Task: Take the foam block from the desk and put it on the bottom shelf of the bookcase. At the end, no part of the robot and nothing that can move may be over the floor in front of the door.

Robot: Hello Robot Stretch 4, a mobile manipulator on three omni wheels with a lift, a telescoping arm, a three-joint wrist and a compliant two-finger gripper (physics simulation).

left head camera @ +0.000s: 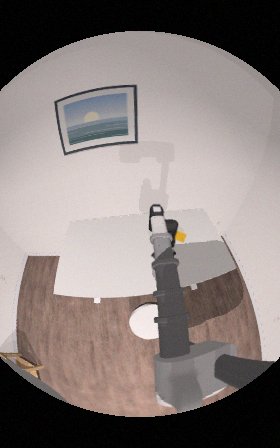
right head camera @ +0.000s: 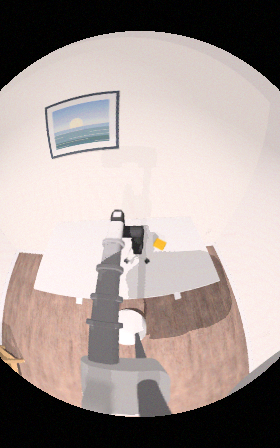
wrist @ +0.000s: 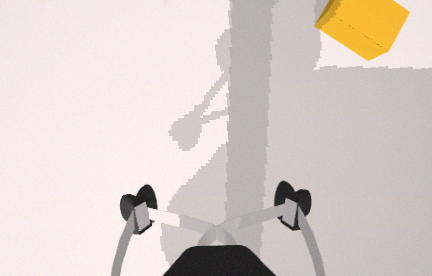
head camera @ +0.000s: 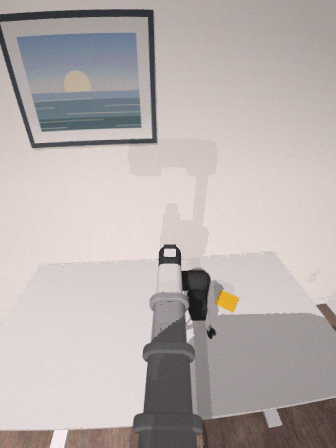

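Seen in the pictures: gripper, fingertip midpoint: (right head camera: 136,262) (wrist: 215,198) (head camera: 192,336); robot's base at its link origin: (left head camera: 148,320) (right head camera: 126,326).
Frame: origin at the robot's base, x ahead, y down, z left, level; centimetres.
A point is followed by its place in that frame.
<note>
The yellow foam block (head camera: 227,301) {x 66.0, y -73.8, z -27.3 cm} (left head camera: 180,236) {x 65.9, y -73.7, z -27.6 cm} (right head camera: 160,244) {x 65.5, y -73.7, z -28.4 cm} (wrist: 367,25) {x 66.0, y -73.7, z -27.5 cm} lies on the right part of the white desk (head camera: 90,325) {x 55.4, y -69.2, z 35.7 cm} (left head camera: 100,260) {x 48.8, y -69.2, z 37.4 cm} (right head camera: 70,265) {x 44.3, y -69.2, z 43.5 cm} (wrist: 75,125) {x 54.4, y -69.2, z 10.4 cm}, turned at an angle. My gripper (right head camera: 137,260) {x 46.8, y -79.1, z -8.7 cm} (wrist: 215,198) {x 46.8, y -79.1, z -8.7 cm} is open and empty, pointing down above the desk. It is to the left of the block and nearer the desk's front edge. In the wrist view the block is at the top right, beyond the right fingertip, and its upper part is cut off. In the head camera view my arm hides one finger. The bookcase and the door do not show.
A round white seat (left head camera: 144,321) {x 0.3, y -18.7, z 4.5 cm} (right head camera: 132,325) {x 2.1, y -18.7, z -6.3 cm} stands on the floor before the desk, partly behind my extended arm (head camera: 167,385) {x 19.0, y -120.8, z 0.1 cm}. A framed picture (head camera: 90,107) {x 96.7, y -152.6, z 32.2 cm} hangs on the wall behind the desk. A light wooden object (left head camera: 22,365) (right head camera: 11,359) shows at the lower left.
</note>
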